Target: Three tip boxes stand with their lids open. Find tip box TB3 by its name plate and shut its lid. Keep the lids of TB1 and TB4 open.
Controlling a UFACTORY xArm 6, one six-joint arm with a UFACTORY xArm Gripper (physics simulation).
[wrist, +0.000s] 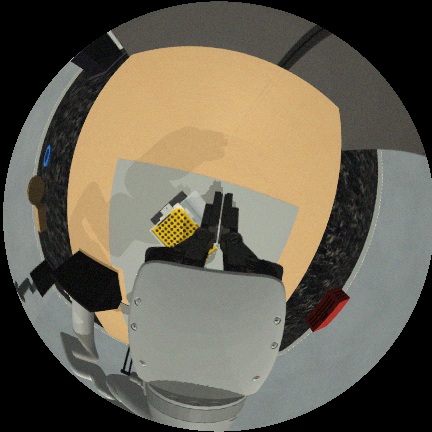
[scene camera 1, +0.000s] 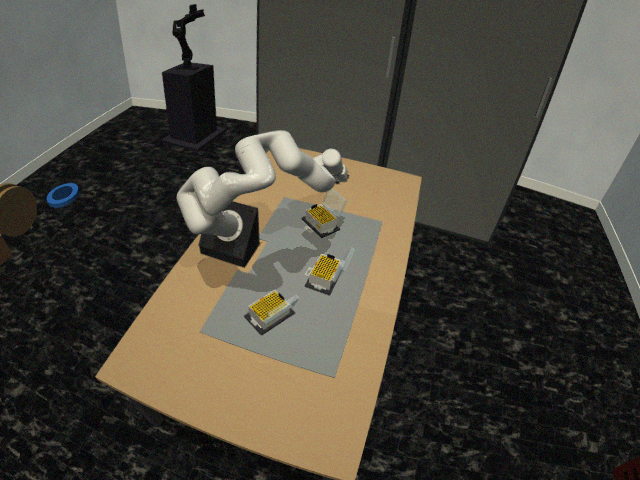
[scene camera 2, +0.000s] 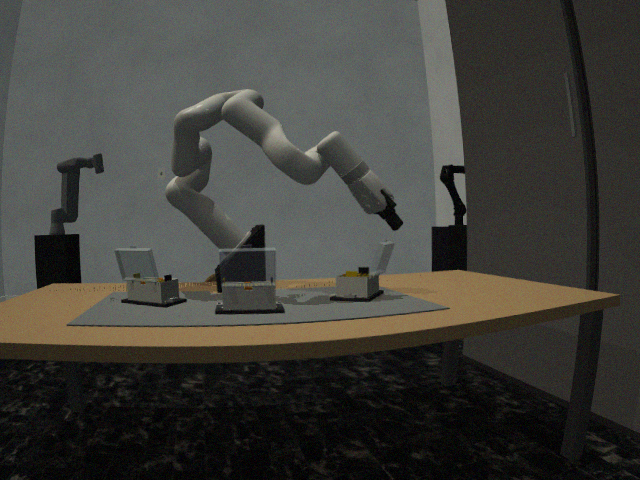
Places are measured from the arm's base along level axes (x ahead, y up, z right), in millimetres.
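Pixels of known places: gripper, fingertip midpoint: [wrist: 222, 201] [scene camera 1: 337, 180] [scene camera 2: 398, 227]; arm's base, origin of the base link: [wrist: 83, 295] [scene camera 1: 228, 225] [scene camera 2: 238, 247].
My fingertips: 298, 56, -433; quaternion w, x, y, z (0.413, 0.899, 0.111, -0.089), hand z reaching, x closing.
Note:
Ahead of a thing's pixels: the offset from my fingertips to its middle, as dx, dy, dz. "pt": to the spot under its first point. Level surfaces: height alone.
Three white tip boxes with yellow racks stand on the grey mat with clear lids raised: the far box @(-23, -120, +109) [scene camera 1: 320, 218] [scene camera 2: 357, 286] [wrist: 175, 227] with its lid @(+10, -79, +51) [scene camera 1: 336, 203] [scene camera 2: 384, 257] [wrist: 195, 204], the middle box @(+106, -151, +398) [scene camera 1: 324, 271] [scene camera 2: 249, 298] with its lid @(+185, -79, +396) [scene camera 1: 347, 263] [scene camera 2: 247, 264], and the near box @(+1, -151, +656) [scene camera 1: 268, 310] [scene camera 2: 152, 291] with its lid @(pt +86, -78, +683) [scene camera 2: 136, 264]. The name plates cannot be read in these views. My gripper [scene camera 1: 342, 179] [scene camera 2: 397, 227] [wrist: 222, 201] is shut and empty. It is above the far box's raised lid, apart from it, tilted down. In the wrist view the fingers hide part of the mat.
The grey mat @(dy -184) [scene camera 1: 310, 341] [scene camera 2: 310, 316] [wrist: 265, 212] lies on the wooden table @(dy -187) [scene camera 1: 258, 395] [scene camera 2: 491, 304] [wrist: 200, 85]. The arm's black base block [scene camera 1: 248, 227] [wrist: 90, 280] stands at one long side. A dark grey cabinet [scene camera 1: 330, 77] [scene camera 2: 522, 155] stands behind the table's far end.

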